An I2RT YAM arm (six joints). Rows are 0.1 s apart.
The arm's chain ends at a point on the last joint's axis. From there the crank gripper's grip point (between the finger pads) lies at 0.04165 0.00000 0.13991 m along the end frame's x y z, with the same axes.
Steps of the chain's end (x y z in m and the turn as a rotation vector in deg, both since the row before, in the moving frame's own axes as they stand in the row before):
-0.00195, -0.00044, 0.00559, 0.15, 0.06, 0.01
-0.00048, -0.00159, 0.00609, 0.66, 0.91, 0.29
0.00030, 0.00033, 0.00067, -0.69, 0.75, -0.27
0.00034, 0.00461, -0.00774, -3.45, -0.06, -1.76
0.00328, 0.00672, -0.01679, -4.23, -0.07, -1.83
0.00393, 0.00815, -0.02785, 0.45, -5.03, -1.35
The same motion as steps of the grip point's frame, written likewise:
-0.00180, -0.00080, 0.00555, 0.15, 0.06, 0.01
0.00174, -0.00298, 0.00540, 0.66, 0.91, 0.29
0.00213, 0.00181, 0.00010, -0.69, 0.75, -0.27
0.00030, 0.01175, -0.00791, -3.45, -0.06, -1.76
0.00325, 0.01571, -0.01707, -4.23, -0.07, -1.83
-0.00852, 0.00620, -0.02475, 0.45, -5.03, -1.35

